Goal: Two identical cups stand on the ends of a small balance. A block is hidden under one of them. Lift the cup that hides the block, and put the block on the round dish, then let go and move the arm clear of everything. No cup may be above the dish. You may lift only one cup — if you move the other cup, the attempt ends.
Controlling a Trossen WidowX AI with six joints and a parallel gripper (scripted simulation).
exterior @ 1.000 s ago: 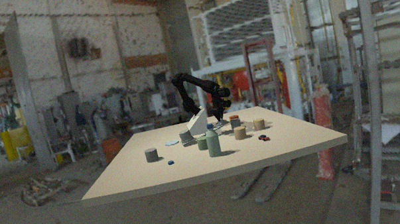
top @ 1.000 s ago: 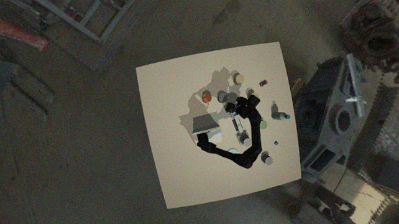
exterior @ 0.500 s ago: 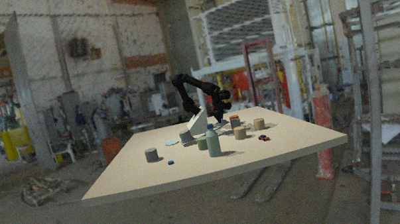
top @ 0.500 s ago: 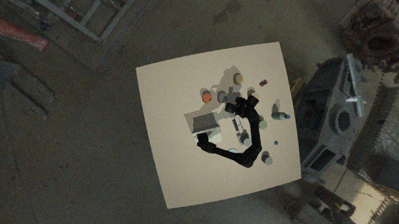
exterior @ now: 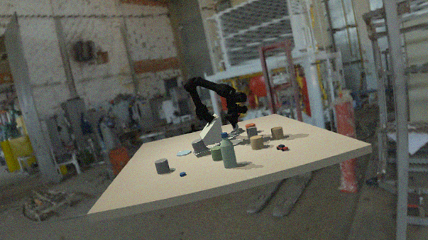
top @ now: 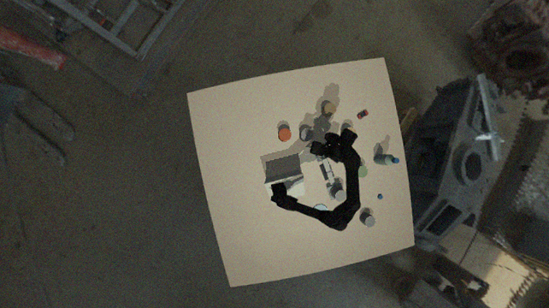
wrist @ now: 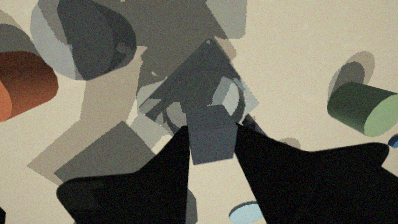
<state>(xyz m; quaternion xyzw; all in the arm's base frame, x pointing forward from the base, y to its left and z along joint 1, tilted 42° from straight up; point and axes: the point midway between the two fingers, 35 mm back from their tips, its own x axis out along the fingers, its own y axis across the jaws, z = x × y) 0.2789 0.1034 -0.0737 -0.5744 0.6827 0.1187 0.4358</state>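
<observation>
My gripper tip is 360 mm to the left of the pale blue round dish, 100 mm above it and 60 mm past it. Also, from my gripper tip: small balance 120 mm to the right, 70 mm below, 30 mm ahead; then orange cylinder 180 mm behind, 150 mm to the left, 70 mm below; then green cylinder 220 mm ahead, 140 mm to the right, 70 mm below.
</observation>
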